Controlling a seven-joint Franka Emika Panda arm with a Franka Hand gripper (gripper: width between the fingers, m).
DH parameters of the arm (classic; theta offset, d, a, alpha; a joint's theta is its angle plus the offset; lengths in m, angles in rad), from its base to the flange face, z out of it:
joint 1: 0 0.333 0 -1.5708
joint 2: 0 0 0 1.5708
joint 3: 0 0.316 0.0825 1.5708
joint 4: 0 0 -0.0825 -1.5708
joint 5: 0 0.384 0 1.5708
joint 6: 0 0 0.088 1.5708
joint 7: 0 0.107 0 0
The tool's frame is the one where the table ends.
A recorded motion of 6 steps. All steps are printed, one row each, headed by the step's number.
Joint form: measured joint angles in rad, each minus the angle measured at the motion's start. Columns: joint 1, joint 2, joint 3, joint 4, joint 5, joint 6, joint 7.
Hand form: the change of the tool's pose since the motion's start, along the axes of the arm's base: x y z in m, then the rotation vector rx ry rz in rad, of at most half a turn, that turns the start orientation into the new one. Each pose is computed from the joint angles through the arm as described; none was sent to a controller.
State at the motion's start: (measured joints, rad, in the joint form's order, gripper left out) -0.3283 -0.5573 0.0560 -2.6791 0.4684 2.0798 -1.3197
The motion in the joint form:
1: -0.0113 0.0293 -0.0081 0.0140 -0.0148 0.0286 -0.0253
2: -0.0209 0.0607 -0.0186 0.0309 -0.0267 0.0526 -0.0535
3: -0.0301 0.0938 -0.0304 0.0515 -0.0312 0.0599 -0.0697
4: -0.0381 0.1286 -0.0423 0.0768 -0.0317 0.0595 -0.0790
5: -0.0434 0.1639 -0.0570 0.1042 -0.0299 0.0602 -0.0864
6: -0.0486 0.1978 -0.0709 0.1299 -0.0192 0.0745 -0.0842
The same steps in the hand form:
1: 0.0057 -0.0112 -0.0022 -0.0192 -0.0149 0.0035
2: 0.0116 -0.0226 -0.0044 -0.0338 -0.0283 0.0097
3: 0.0170 -0.0332 -0.0069 -0.0333 -0.0283 0.0055
4: 0.0229 -0.0434 -0.0090 -0.0262 -0.0238 -0.0039
5: 0.0293 -0.0542 -0.0105 -0.0179 -0.0219 -0.0170
6: 0.0362 -0.0657 -0.0116 -0.0103 -0.0289 -0.0487

